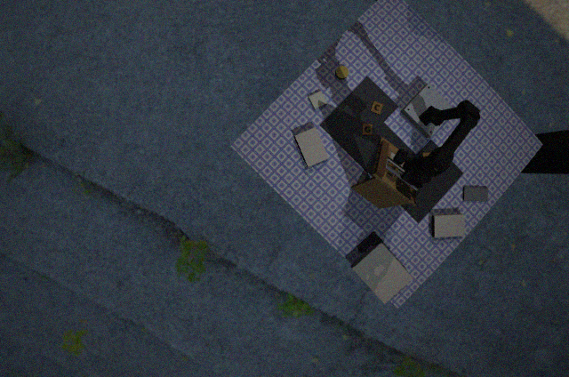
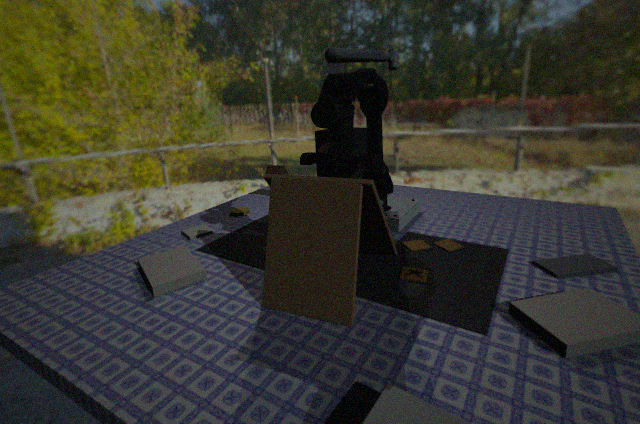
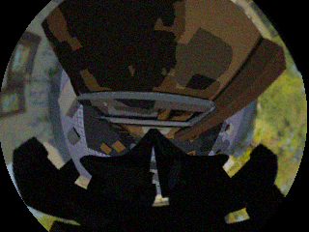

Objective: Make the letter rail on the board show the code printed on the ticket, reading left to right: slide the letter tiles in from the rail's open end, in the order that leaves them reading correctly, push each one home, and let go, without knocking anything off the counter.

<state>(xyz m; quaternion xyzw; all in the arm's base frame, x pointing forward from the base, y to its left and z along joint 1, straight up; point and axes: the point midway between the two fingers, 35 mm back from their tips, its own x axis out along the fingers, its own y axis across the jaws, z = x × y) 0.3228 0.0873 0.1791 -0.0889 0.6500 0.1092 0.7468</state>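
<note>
Right now my gripper tip is 3 cm to the left of the letter tile marked f, 3 cm short of it and 2 cm above it. Round my gripper tip: letter tile marked g 24 cm to the right, 19 cm below, 4 cm behind; brown letter board 9 cm below, 4 cm ahead, 1 cm to the left; dark mat 19 cm below, 12 cm behind, 7 cm to the right.
</note>
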